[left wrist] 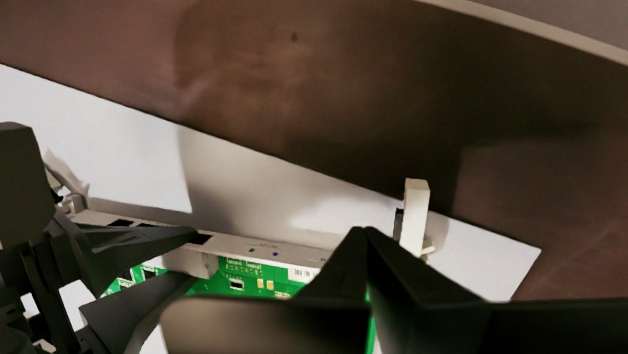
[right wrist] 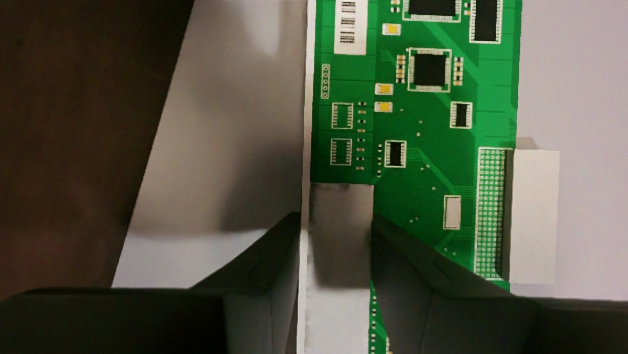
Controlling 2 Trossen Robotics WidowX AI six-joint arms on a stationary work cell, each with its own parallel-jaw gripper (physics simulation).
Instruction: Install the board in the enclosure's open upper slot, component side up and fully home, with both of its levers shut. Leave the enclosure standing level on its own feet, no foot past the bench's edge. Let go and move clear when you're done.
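Places are measured from the left arm's base along level axes (x right, y ahead, z up), in centimetres.
Pixels of known places: left gripper, fingertip midpoint: [left wrist: 361, 236]; right gripper, fingertip midpoint: [left wrist: 197, 249] [right wrist: 333, 223].
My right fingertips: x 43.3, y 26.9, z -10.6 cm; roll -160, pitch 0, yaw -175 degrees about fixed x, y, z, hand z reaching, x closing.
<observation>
Behind a point stands the place of what it marks.
The green board [left wrist: 220, 287] {y 25.2, x 40.5, z -10.7 cm} [right wrist: 430, 130] {y 22.8, x 39.9, z -10.7 cm} shows its component side, with a pale faceplate [left wrist: 300, 256] {y 19.5, x 45.1, z -10.0 cm} [right wrist: 306, 100] {y 22.7, x 44.8, z -9.2 cm} along one long edge. A white lever [left wrist: 416, 217] {y 13.9, x 49.1, z -9.3 cm} stands out from the faceplate's right end in the left wrist view; another pale lever-like part [left wrist: 67, 187] shows partly at its left end. My right gripper [right wrist: 333, 223] {y 26.9, x 43.3, z -10.6 cm} [left wrist: 197, 249] {y 26.9, x 43.3, z -10.6 cm} is shut on the grey block [right wrist: 340, 255] {y 27.7, x 43.0, z -9.4 cm} [left wrist: 192, 264] {y 26.4, x 43.0, z -9.4 cm} behind the faceplate. My left gripper [left wrist: 361, 236] {y 16.2, x 49.2, z -6.2 cm} is shut and empty, its tips in front of the faceplate, left of the white lever. The enclosure does not show in either view.
A white sheet [left wrist: 500, 270] [right wrist: 200, 150] lies beneath the board on the dark brown bench [left wrist: 325, 90] {y 19.3, x 54.3, z -11.3 cm} [right wrist: 70, 125] {y 24.2, x 54.4, z -11.4 cm}. A pale edge strip [left wrist: 530, 30] crosses the upper right of the left wrist view. A white connector [right wrist: 534, 217] {y 25.7, x 35.9, z -10.3 cm} juts from the board's rear edge.
</observation>
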